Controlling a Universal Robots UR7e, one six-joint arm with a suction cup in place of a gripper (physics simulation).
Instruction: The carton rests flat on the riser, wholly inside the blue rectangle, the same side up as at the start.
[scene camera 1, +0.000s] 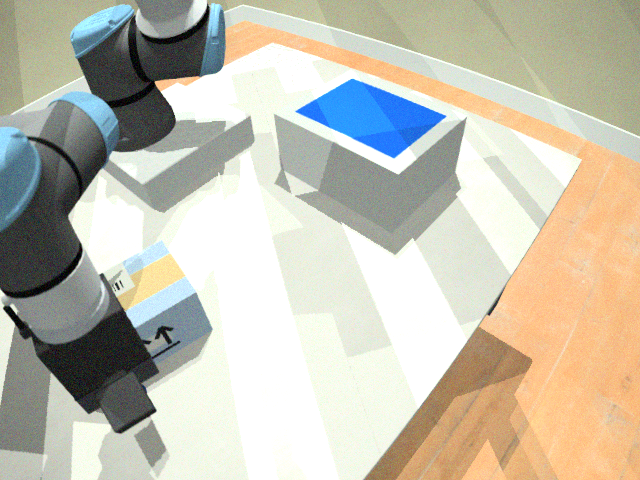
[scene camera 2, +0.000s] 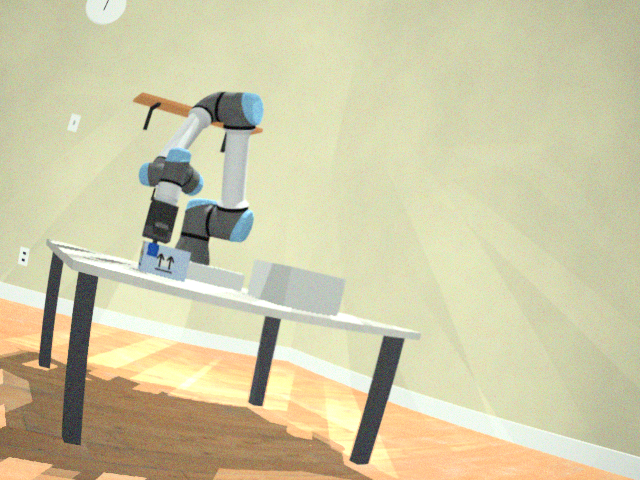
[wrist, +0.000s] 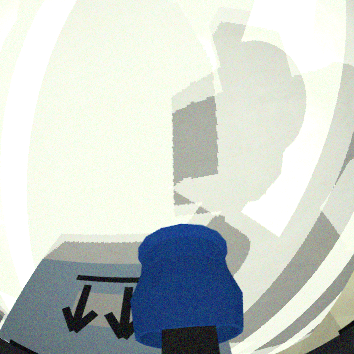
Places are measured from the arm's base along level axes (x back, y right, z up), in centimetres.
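Pixels of known places: hand at its tool point: (scene camera 2: 151, 255) (wrist: 182, 257); arm's base at its link origin: (scene camera 1: 139, 128) (scene camera 2: 189, 261).
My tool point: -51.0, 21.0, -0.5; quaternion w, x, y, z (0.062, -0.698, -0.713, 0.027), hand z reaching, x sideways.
Note:
For each thing: its top centre in the pictures, then the offset to it from my tool point, as dx, dy, dz. Level surfaces: height alone.
- carton at its top centre: (scene camera 1: 125, 293) (scene camera 2: 166, 246) +10.9, -5.2, +3.6
- white table at its surface level: dz -5.4
- grey riser at its top centre: (scene camera 1: 370, 112) (scene camera 2: 298, 269) +17.3, -50.8, +6.7
- blue rectangle at its top centre: (scene camera 1: 370, 112) +17.3, -50.8, +6.7
The carton (scene camera 1: 154, 294) (scene camera 2: 165, 263) (wrist: 53, 298) is light blue with a tan tape band on top and black up-arrows on its side. It lies flat on the white table (scene camera 1: 310, 361) at the front left, far from the grey riser (scene camera 1: 361, 190) (scene camera 2: 297, 294). The riser's top carries the blue rectangle (scene camera 1: 371, 116), which is bare. My blue suction cup (scene camera 2: 152, 250) (wrist: 182, 239) hangs just beside the carton's arrow face, near its top edge, and points down at the table. It touches nothing that I can see. In scene camera 1 the dark tool body (scene camera 1: 92, 361) hides the cup.
A low grey slab (scene camera 1: 170, 170) (scene camera 2: 216, 278) lies by the arm's base, between the carton and the riser. The table's front edge (scene camera 1: 439, 371) runs diagonally at the right, with wooden floor beyond it.

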